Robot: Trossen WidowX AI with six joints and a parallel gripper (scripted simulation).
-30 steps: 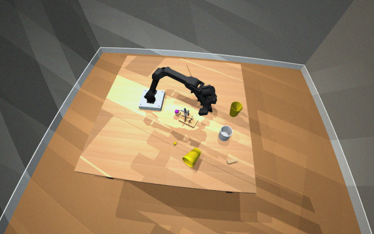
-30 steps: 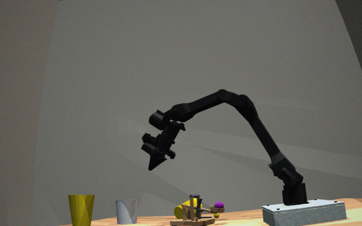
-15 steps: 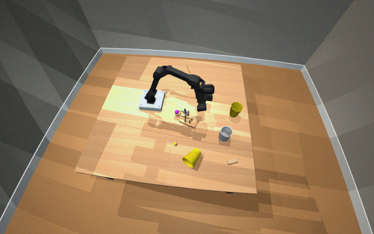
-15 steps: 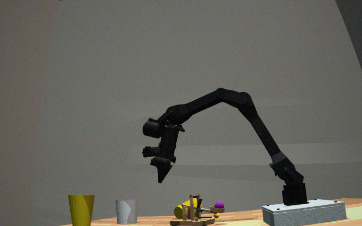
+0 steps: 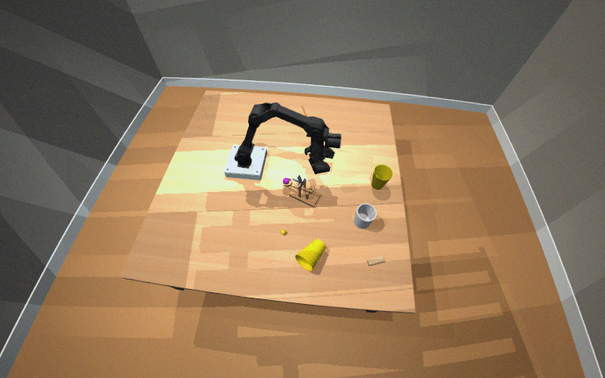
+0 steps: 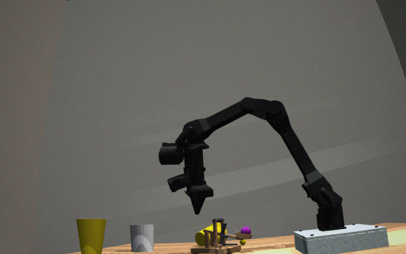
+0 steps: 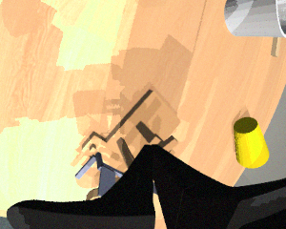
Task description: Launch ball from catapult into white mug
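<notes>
Right now the purple ball is 14 cm behind my gripper tip, 2 cm to the right of it and 6 cm below it. The rest, counted from my gripper tip: white mug: 26 cm ahead, 15 cm to the right, 10 cm below; then wooden catapult: 8 cm behind, 3 cm to the right, 7 cm below; then yellow ball: 11 cm behind, 27 cm to the right, 11 cm below.
</notes>
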